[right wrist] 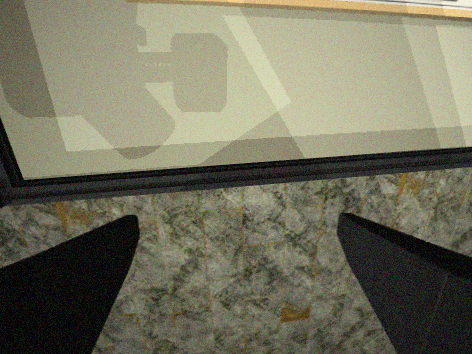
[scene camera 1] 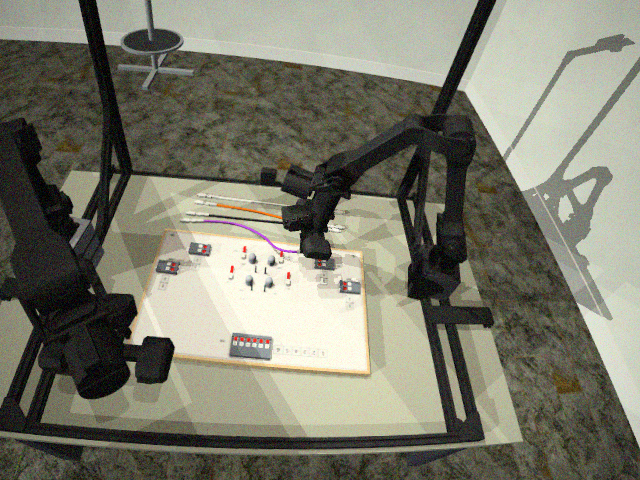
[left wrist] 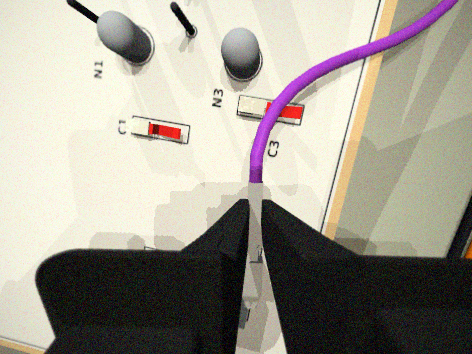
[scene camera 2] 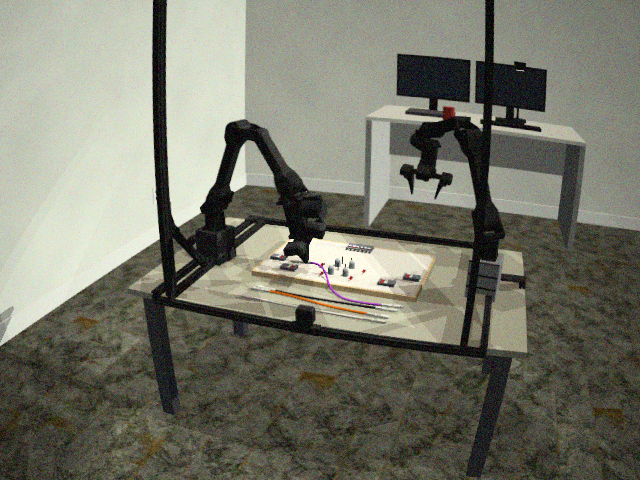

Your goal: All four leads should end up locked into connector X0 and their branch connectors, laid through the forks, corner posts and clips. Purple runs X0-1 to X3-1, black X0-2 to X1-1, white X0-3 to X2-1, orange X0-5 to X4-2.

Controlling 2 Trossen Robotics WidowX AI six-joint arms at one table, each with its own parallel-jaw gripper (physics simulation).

Scene:
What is my right gripper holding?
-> Nothing.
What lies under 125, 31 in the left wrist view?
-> A post.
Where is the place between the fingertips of my right gripper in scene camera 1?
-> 125, 379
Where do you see a post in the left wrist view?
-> At 240, 51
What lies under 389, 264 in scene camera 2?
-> A white board.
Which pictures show my left gripper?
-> Scene camera 1, the left wrist view and scene camera 2 only.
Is my right gripper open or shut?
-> Open.

